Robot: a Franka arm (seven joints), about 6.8 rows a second.
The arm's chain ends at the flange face. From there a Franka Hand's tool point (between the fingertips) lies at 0.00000 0.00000 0.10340 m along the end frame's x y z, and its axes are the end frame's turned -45 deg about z.
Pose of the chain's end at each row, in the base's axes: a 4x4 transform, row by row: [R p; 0 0 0 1], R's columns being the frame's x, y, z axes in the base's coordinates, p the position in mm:
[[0.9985 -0.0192 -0.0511 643.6], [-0.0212 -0.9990 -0.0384 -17.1], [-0.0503 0.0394 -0.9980 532.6], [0 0 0 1]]
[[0.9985 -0.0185 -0.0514 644.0], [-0.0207 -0.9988 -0.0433 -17.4], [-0.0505 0.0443 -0.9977 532.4], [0 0 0 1]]
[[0.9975 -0.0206 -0.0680 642.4], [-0.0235 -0.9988 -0.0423 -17.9], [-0.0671 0.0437 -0.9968 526.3], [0 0 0 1]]
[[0.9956 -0.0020 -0.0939 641.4], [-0.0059 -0.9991 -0.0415 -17.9], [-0.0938 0.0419 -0.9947 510.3], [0 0 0 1]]
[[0.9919 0.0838 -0.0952 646.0], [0.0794 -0.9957 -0.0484 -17.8], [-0.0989 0.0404 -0.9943 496.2], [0 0 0 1]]
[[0.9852 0.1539 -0.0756 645.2], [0.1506 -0.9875 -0.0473 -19.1], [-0.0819 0.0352 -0.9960 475.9], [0 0 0 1]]
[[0.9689 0.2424 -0.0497 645.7], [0.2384 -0.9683 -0.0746 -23.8], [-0.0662 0.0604 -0.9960 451.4], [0 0 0 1]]
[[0.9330 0.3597 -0.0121 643.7], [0.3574 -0.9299 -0.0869 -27.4], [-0.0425 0.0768 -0.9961 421.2], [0 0 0 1]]
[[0.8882 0.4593 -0.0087 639.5], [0.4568 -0.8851 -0.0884 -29.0], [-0.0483 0.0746 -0.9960 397.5], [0 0 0 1]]
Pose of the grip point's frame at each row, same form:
[[0.7196 0.6925 -0.0511 638.3], [0.6914 -0.7214 -0.0384 -21.1], [-0.0634 -0.0077 -0.9980 429.4], [0 0 0 1]]
[[0.7191 0.6930 -0.0514 638.7], [0.6916 -0.7209 -0.0433 -21.9], [-0.0670 -0.0044 -0.9977 429.2], [0 0 0 1]]
[[0.7199 0.6908 -0.0680 635.4], [0.6896 -0.7229 -0.0423 -22.3], [-0.0783 -0.0165 -0.9968 423.2], [0 0 0 1]]
[[0.7054 0.7026 -0.0939 631.7], [0.7023 -0.7106 -0.0415 -22.2], [-0.0960 -0.0367 -0.9947 407.4], [0 0 0 1]]
[[0.6421 0.7606 -0.0952 636.2], [0.7602 -0.6479 -0.0484 -22.8], [-0.0985 -0.0414 -0.9943 393.4], [0 0 0 1]]
[[0.5878 0.8055 -0.0756 637.4], [0.8048 -0.5918 -0.0473 -24.0], [-0.0828 -0.0330 -0.9960 372.9], [0 0 0 1]]
[[0.5137 0.8565 -0.0497 640.6], [0.8533 -0.5161 -0.0746 -31.5], [-0.0895 -0.0041 -0.9960 348.4], [0 0 0 1]]
[[0.4054 0.9141 -0.0121 642.4], [0.9103 -0.4048 -0.0869 -36.4], [-0.0844 0.0243 -0.9961 318.2], [0 0 0 1]]
[[0.3033 0.9528 -0.0087 638.6], [0.9489 -0.3029 -0.0884 -38.1], [-0.0869 0.0186 -0.9960 294.5], [0 0 0 1]]

